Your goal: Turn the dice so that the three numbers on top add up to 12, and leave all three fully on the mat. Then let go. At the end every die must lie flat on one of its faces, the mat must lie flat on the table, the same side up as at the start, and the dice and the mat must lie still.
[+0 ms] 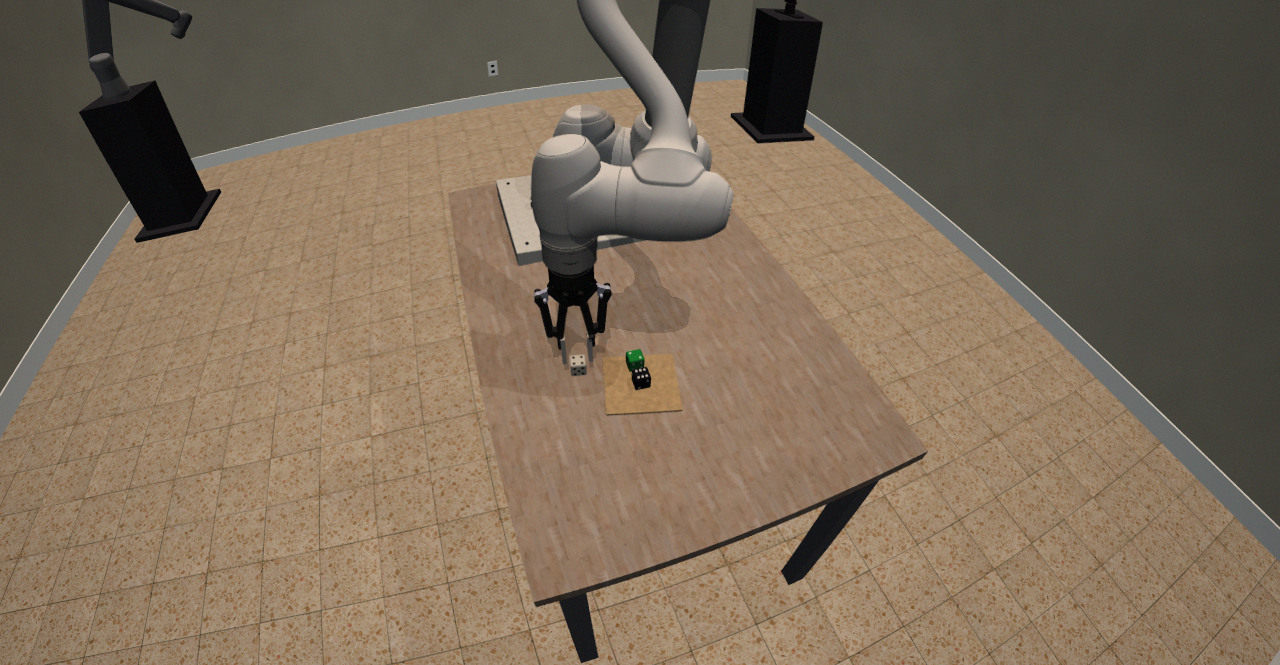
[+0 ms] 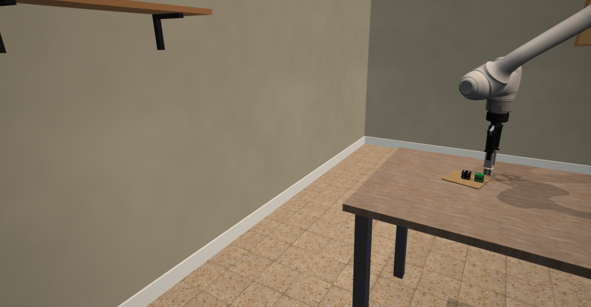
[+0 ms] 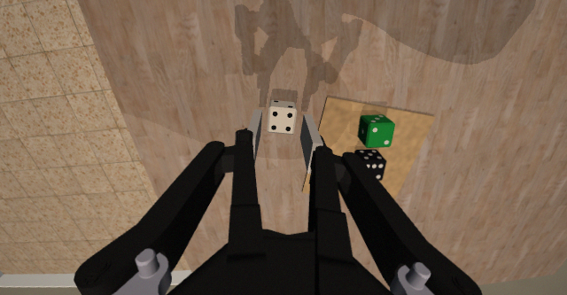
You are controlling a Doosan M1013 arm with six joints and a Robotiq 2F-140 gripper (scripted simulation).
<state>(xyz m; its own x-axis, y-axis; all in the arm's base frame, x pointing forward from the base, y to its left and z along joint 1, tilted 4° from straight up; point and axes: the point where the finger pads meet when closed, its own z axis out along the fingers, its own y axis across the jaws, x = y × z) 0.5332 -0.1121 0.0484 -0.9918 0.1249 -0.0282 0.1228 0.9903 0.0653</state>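
My hand is 50 mm above the white die. The rest, counted from my hand: green die 110 mm to the left, 50 mm below, 20 mm ahead; then black die 110 mm to the left, 60 mm ahead, 50 mm below; then tan mat 110 mm to the left, 70 mm below, 60 mm ahead.
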